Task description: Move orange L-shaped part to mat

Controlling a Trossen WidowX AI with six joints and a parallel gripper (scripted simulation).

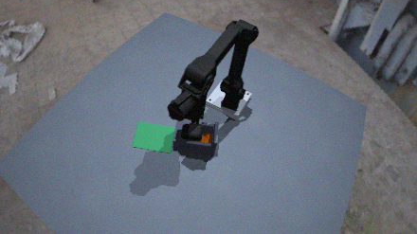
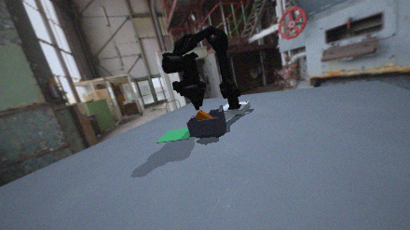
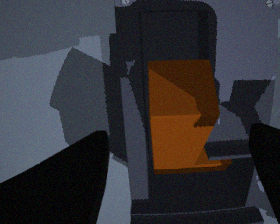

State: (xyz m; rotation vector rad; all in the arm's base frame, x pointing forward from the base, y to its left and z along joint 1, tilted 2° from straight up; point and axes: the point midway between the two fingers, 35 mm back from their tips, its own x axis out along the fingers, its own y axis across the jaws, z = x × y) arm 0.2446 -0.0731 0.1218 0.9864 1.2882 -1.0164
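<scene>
The orange L-shaped part lies 7 cm below my gripper tip, 3 cm to the left of it and 3 cm behind it. Also, from my gripper tip: green mat 14 cm to the right, 12 cm below, 2 cm ahead.
</scene>
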